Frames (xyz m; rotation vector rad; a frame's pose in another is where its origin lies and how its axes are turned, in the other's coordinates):
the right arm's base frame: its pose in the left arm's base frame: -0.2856 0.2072 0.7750 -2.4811 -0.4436 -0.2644
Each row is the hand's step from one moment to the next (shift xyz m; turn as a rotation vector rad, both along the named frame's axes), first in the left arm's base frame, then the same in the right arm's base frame.
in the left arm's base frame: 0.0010 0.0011 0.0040 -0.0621 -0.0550 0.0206
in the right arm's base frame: 0.0023 -0.0026 -0.0025 -0.0654 0.0082 -0.0544
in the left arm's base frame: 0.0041 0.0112 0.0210 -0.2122 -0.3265 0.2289
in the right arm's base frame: 0.0126 -0.0181 -0.0098 -0.2132 0.0508 -0.3950
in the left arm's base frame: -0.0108 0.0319 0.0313 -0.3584 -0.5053 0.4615
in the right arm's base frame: 0.0070 -0.0449 -0.0071 -0.3270 0.0111 -0.6998
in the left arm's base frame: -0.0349 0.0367 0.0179 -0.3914 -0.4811 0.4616
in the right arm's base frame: -0.0179 -0.0505 0.0044 -0.3513 -0.0198 -0.6884
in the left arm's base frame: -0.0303 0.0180 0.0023 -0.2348 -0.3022 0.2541
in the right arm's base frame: -0.0228 -0.0262 0.0062 -0.2207 0.0105 -0.4027
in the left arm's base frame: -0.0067 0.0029 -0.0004 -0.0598 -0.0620 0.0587
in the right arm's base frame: -0.0056 -0.0045 0.0015 -0.0542 -0.0056 -0.0889
